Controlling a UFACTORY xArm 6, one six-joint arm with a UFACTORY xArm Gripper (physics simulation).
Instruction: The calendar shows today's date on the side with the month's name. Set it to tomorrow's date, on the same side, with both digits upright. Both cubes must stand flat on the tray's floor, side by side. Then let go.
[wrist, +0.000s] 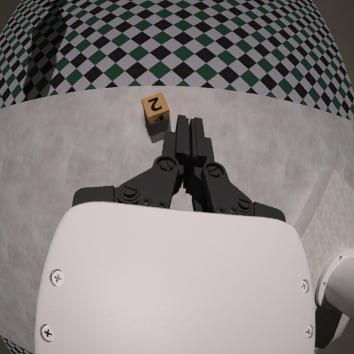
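A tan wooden cube (155, 108) sits on the grey table top, a little above and left of the fingertips in the wrist view. Its upper face shows a black 2, turned in this view. The side face towards the gripper shows a black 4. My gripper (185, 133) is shut with its fingers together and holds nothing. It is apart from the cube. The calendar's tray and the second cube do not show in this view.
The mottled grey table top (65, 145) ends at a curved far edge. Beyond it is a green, black and white checkered floor (185, 40). A pale slab (332, 215) and part of a white arm (342, 285) show at the right.
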